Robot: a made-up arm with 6 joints.
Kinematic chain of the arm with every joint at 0, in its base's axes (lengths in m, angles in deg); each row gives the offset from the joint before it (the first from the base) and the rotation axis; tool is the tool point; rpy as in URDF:
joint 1: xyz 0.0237 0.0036 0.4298 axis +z
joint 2: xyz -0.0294 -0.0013 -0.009 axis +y
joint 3: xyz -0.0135 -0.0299 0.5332 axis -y
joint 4: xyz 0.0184 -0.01 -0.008 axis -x
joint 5: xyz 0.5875 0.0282 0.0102 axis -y
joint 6: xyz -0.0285 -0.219 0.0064 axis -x
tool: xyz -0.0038 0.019 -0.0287 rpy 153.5 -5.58 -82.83
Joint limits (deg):
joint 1: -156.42..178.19
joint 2: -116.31..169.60
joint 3: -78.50..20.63
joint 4: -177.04..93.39
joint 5: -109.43..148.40
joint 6: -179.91..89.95
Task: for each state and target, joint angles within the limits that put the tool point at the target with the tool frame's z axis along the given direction. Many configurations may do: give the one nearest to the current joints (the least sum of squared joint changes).
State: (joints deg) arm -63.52 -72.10 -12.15 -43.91 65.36 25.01
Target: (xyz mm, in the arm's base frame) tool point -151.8 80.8 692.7 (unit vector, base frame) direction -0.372 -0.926 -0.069
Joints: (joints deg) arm -100.25 -102.11 -51.77 -32.82 78.23 32.69
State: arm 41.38 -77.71 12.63 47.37 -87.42 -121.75
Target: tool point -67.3 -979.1 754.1 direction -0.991 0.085 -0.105
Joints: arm 73.43 -103.58 20.63 14.61 -71.65 -109.98
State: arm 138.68 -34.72 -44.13 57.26 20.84 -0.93
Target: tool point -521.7 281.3 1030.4 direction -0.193 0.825 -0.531
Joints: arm 168.29 3.03 -0.48 54.46 48.46 -6.94
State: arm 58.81 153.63 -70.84 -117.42 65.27 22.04
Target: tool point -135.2 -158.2 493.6 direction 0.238 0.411 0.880
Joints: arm 29.01 169.60 -55.10 -77.26 88.75 58.87
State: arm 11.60 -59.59 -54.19 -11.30 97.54 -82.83
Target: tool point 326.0 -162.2 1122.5 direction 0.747 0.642 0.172
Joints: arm 6.39 -27.52 -2.76 1.26 109.38 -47.34
